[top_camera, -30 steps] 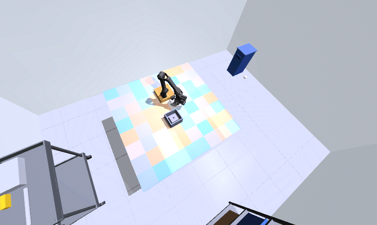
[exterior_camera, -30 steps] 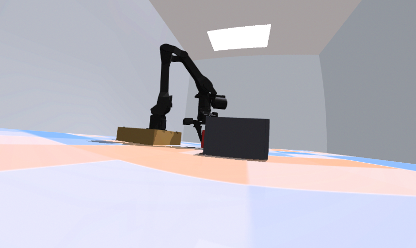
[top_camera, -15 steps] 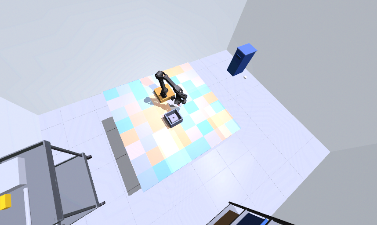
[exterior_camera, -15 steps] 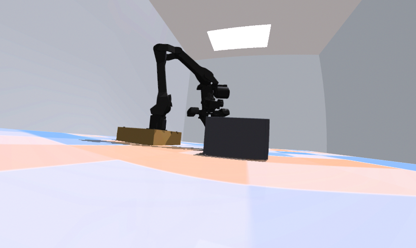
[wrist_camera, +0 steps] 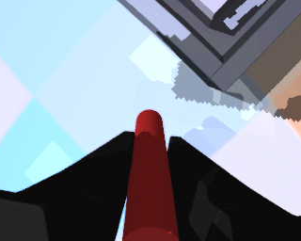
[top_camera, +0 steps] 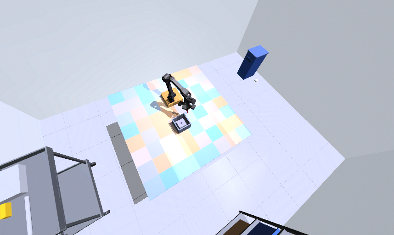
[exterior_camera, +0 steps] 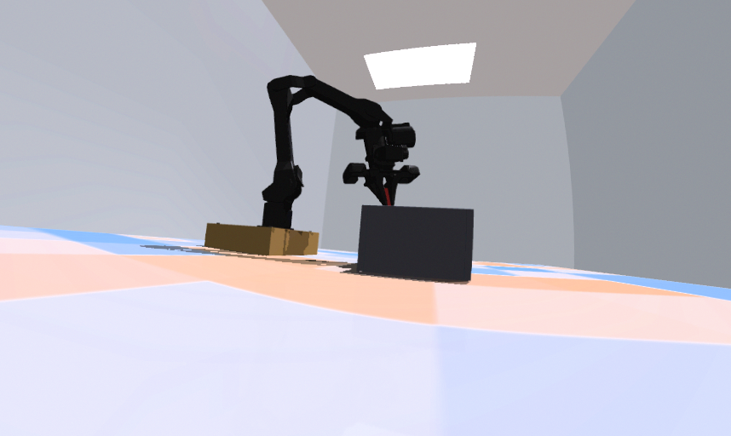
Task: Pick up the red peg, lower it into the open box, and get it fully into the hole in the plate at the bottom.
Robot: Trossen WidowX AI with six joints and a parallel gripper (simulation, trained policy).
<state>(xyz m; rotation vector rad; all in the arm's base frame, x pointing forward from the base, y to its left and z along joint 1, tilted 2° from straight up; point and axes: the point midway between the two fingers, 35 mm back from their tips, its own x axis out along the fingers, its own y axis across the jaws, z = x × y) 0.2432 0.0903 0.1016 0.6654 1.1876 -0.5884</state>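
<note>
My gripper tip is now 80 mm short of the grey box, 110 mm to the left of it and 110 mm above it. From my gripper tip the other things lie so: red peg: right at my gripper tip.
</note>
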